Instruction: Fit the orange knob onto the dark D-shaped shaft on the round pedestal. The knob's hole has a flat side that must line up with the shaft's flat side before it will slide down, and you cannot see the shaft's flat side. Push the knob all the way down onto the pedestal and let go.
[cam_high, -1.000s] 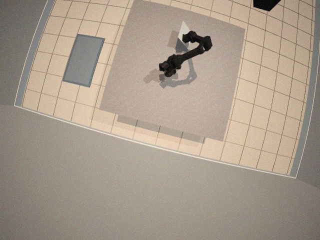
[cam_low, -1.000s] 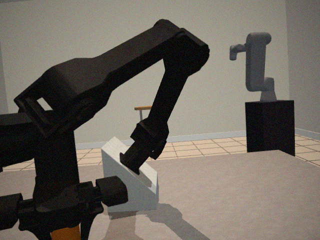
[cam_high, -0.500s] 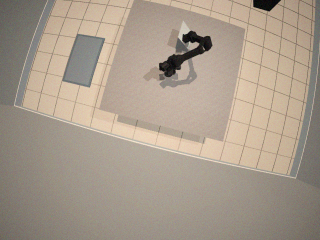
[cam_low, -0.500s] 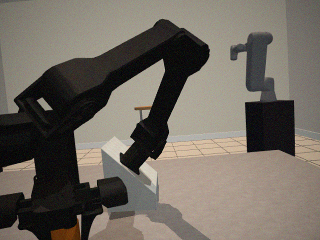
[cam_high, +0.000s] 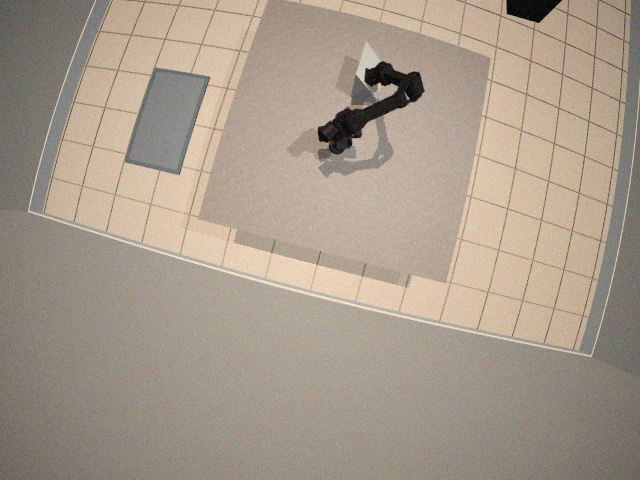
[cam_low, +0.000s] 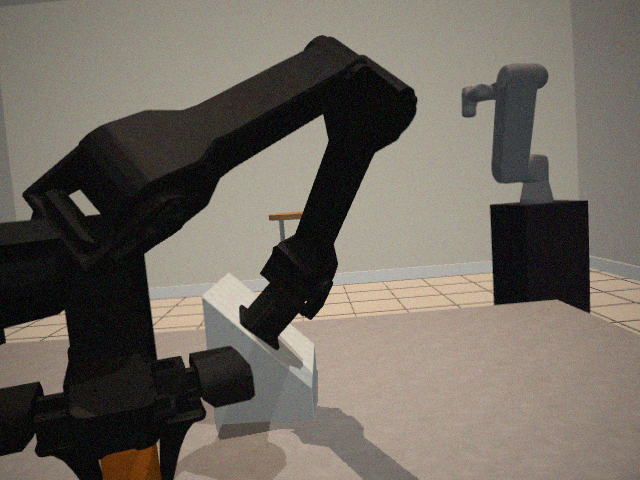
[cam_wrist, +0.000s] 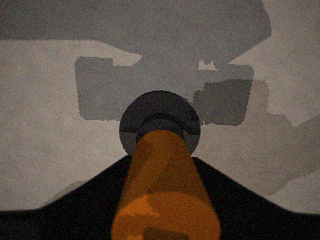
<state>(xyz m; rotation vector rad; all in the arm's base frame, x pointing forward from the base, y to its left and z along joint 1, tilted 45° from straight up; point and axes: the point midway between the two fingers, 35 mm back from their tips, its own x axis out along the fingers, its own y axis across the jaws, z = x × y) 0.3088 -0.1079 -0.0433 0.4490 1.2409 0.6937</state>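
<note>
The orange knob is 20 mm above my gripper tip. Round my gripper tip: dark round pedestal (40 mm below).
</note>
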